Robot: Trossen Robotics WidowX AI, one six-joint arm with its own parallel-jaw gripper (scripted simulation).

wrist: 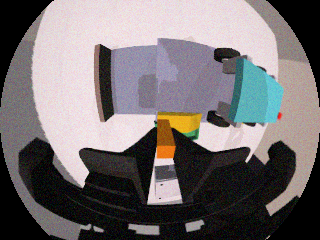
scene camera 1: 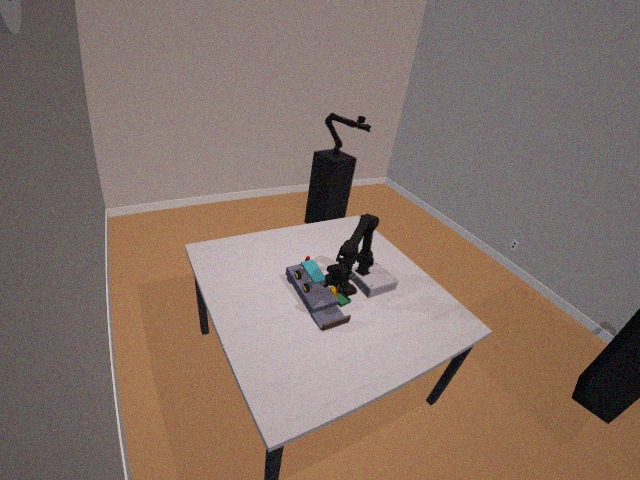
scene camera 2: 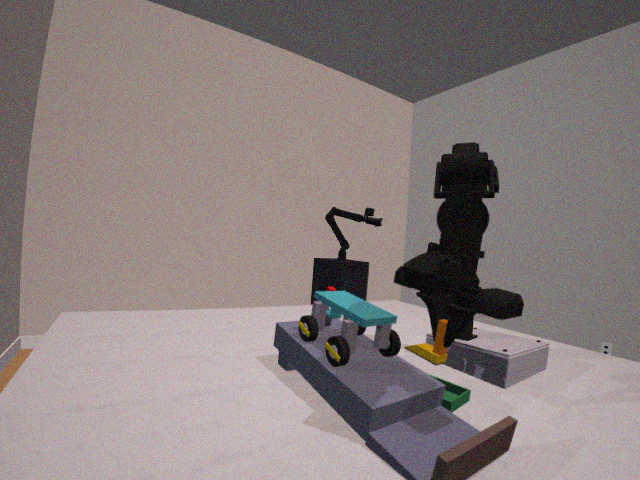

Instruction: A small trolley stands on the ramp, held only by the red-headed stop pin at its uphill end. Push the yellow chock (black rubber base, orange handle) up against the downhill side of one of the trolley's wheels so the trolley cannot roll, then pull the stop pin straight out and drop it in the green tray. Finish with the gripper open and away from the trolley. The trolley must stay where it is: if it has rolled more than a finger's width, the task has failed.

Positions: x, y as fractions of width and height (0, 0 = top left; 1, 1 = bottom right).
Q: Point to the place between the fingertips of my gripper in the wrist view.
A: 0.51, 0.54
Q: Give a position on a brown end stop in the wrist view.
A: At 0.32, 0.26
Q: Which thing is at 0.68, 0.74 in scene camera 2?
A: A yellow chock.
